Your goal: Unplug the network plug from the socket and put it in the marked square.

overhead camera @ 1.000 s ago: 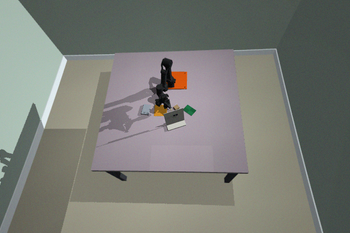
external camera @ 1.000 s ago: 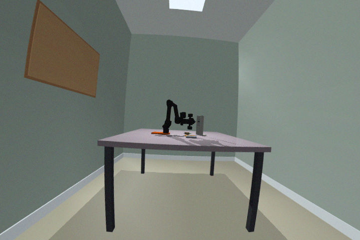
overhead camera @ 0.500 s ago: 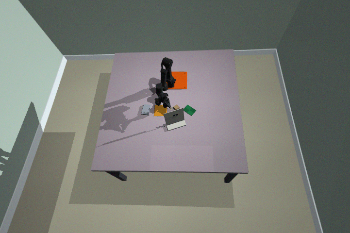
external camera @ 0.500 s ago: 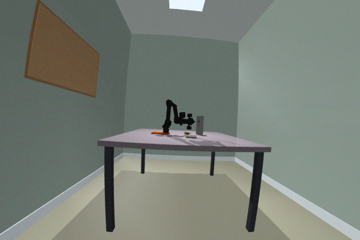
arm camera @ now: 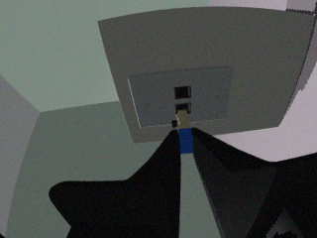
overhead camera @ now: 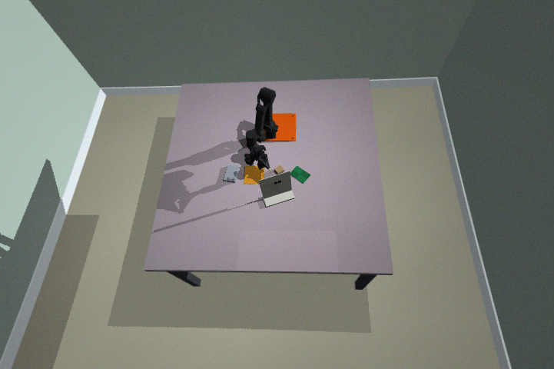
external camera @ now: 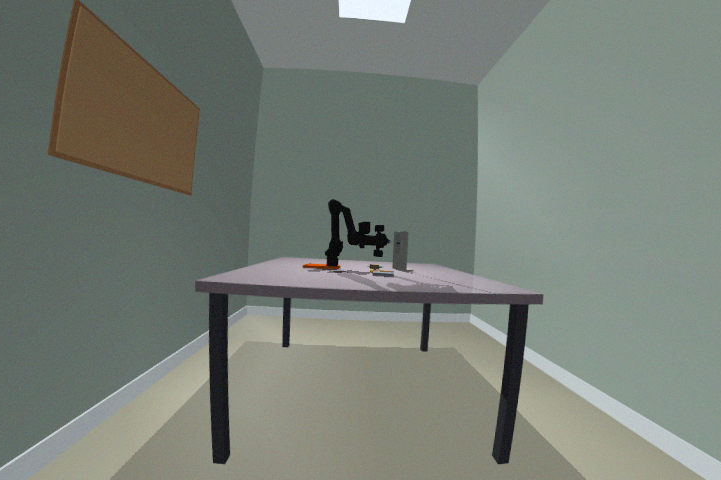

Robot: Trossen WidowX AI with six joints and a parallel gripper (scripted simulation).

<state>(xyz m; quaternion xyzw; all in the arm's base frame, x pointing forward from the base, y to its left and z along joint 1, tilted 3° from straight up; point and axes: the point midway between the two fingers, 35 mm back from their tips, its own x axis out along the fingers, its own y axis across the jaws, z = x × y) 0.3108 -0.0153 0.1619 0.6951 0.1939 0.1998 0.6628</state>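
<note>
The orange marked square lies 17 cm below my gripper tip, 11 cm to the right of it and 6 cm behind it. The rest, counted from my gripper tip: grey upright panel: 8 cm ahead, 7 cm below, 4 cm to the left; then blue network plug: 1 cm ahead; then small tan block: 16 cm below, 8 cm behind, 4 cm to the left.
</note>
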